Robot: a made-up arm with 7 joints.
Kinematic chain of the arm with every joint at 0, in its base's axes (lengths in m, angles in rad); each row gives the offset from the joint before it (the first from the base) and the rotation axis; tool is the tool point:
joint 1: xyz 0 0 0.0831 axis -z
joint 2: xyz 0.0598 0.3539 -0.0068 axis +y
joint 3: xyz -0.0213 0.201 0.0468 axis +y
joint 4: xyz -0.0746 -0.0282 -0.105 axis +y
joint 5: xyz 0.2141 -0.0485 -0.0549 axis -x
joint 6: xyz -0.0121 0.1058 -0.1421 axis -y
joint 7: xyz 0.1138 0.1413 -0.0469 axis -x
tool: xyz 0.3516 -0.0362 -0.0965
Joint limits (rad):
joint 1: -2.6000..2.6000
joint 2: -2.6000..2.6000
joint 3: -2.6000..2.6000
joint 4: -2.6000..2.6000
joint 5: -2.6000..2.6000
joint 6: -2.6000..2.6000
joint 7: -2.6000..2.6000
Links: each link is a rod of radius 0.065 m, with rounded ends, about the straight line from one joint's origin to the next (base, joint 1, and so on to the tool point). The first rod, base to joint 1, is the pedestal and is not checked.
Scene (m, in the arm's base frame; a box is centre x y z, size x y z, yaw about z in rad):
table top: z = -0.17
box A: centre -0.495 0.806 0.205 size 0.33 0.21 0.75 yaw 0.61
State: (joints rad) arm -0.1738 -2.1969 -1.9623 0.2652 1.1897 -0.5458 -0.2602
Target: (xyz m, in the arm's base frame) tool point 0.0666 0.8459 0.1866
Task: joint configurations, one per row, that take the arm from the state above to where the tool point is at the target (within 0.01 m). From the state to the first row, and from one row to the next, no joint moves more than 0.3 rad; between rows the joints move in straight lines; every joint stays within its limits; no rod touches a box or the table.
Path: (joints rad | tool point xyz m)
1: 0.0861 -2.1115 -1.8531 0.3352 1.1524 -0.3725 -0.3440 | -0.7086 0.2275 0.2964
2: 0.3461 -2.0261 -1.7439 0.4051 1.1151 -0.1993 -0.4278 | -0.5622 0.4663 0.4658
3: 0.6060 -1.9406 -1.6347 0.4751 1.0778 -0.0260 -0.5116 | -0.3000 0.6163 0.6230
4: 0.8659 -1.8552 -1.5255 0.5450 1.0405 0.1472 -0.5954 | 0.0244 0.6290 0.7496
5: 1.0570 -1.9931 -1.6724 0.3708 0.9648 -0.0239 -0.4112 | -0.0115 0.7793 0.4946
6: 1.2481 -2.1310 -1.8193 0.1966 0.8892 -0.1951 -0.2269 | 0.0665 0.8459 0.1866

